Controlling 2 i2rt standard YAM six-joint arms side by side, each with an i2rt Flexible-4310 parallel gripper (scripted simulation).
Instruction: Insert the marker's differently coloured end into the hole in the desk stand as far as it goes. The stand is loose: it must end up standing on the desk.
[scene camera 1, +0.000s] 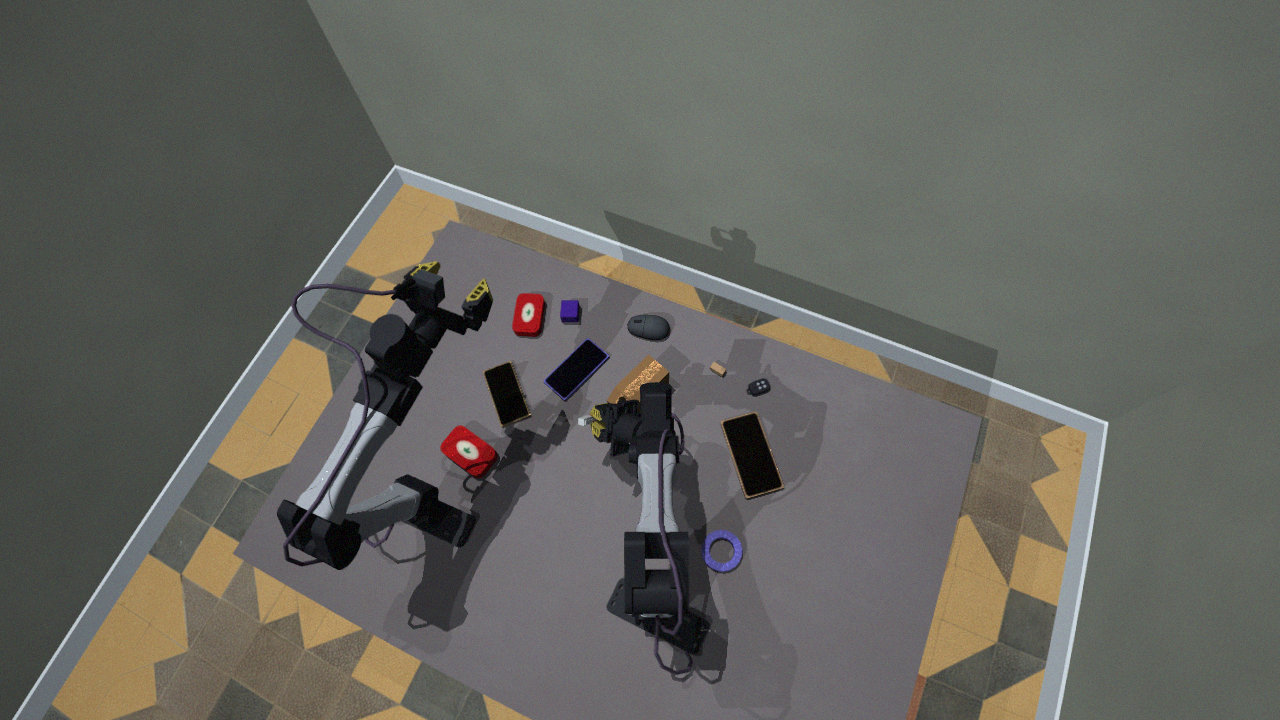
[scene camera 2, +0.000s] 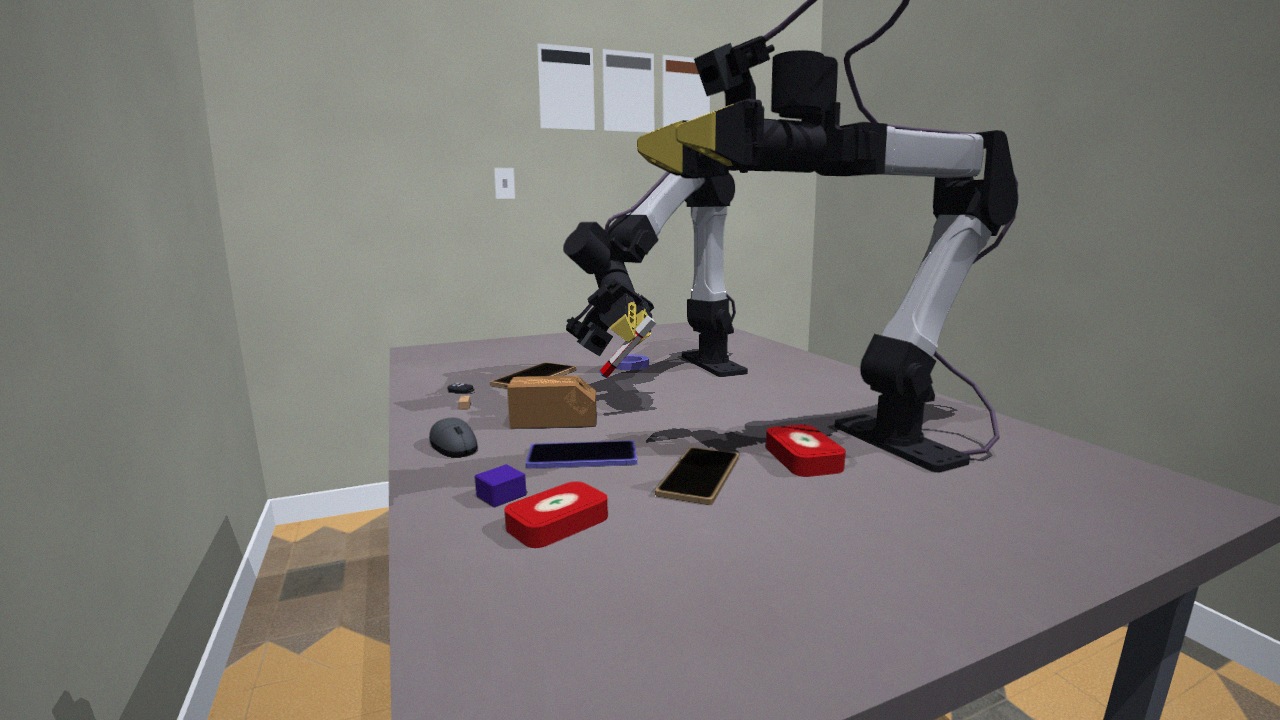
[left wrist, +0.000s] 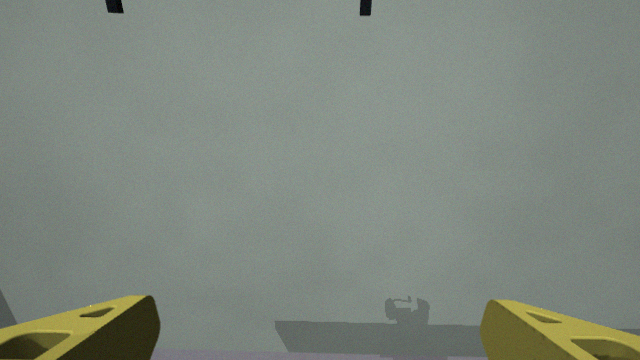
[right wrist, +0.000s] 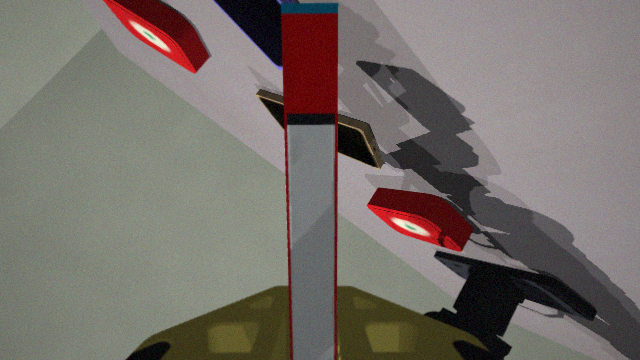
Labels:
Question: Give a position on a marker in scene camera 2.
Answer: At 648, 323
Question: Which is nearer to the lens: the brown desk stand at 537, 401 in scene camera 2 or the phone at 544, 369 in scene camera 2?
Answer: The brown desk stand.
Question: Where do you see my left gripper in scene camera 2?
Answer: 655, 139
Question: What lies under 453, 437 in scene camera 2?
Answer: A mouse.

